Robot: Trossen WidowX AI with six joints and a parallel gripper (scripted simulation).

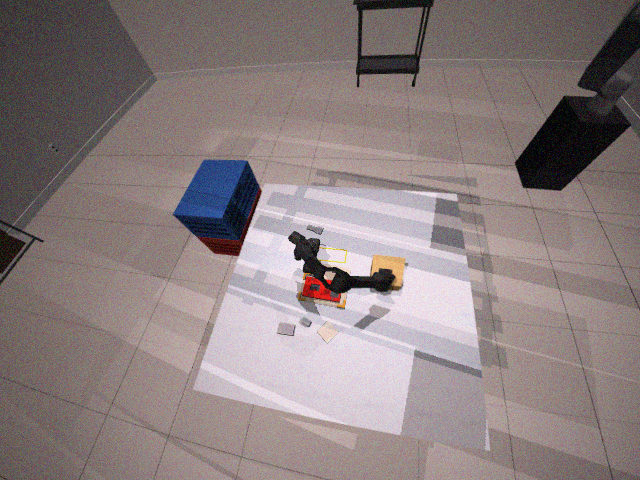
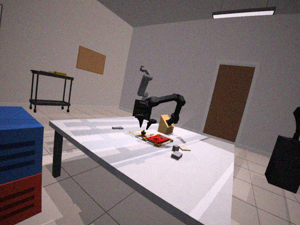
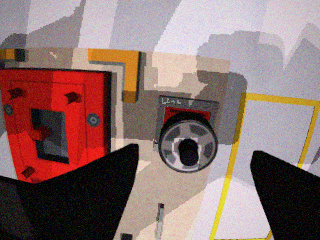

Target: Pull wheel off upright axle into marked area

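The dark wheel lies 10 mm behind my gripper tip and 40 mm below it.
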